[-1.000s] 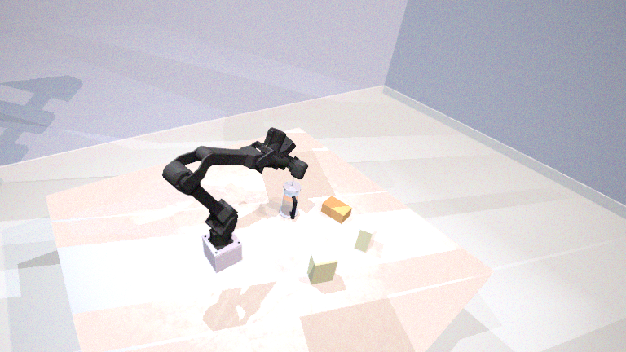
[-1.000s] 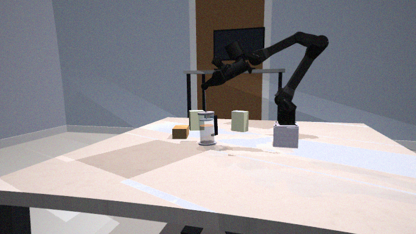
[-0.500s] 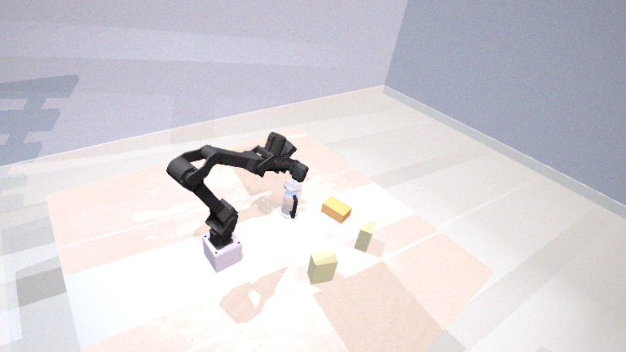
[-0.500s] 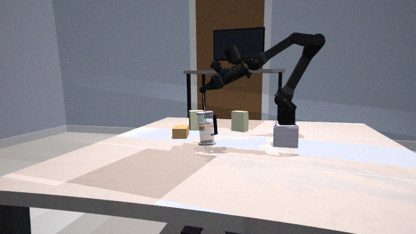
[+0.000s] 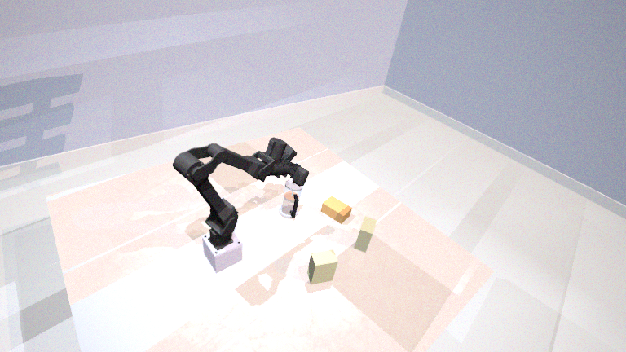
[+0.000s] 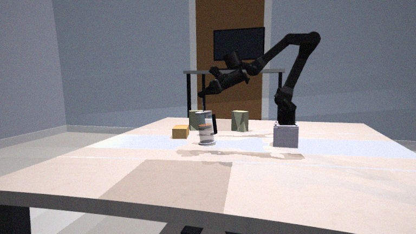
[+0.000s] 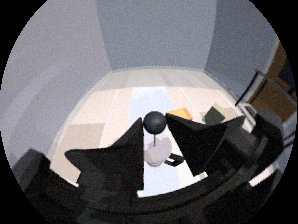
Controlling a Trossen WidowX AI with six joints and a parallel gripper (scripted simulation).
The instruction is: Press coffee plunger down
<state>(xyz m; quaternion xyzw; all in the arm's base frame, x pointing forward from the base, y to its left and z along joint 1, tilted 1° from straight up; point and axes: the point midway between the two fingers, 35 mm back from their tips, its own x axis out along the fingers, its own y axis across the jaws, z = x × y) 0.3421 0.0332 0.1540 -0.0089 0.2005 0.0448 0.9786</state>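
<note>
The glass coffee press is 110 mm below my gripper tip, 30 mm behind it and 20 mm to the right of it.
</note>
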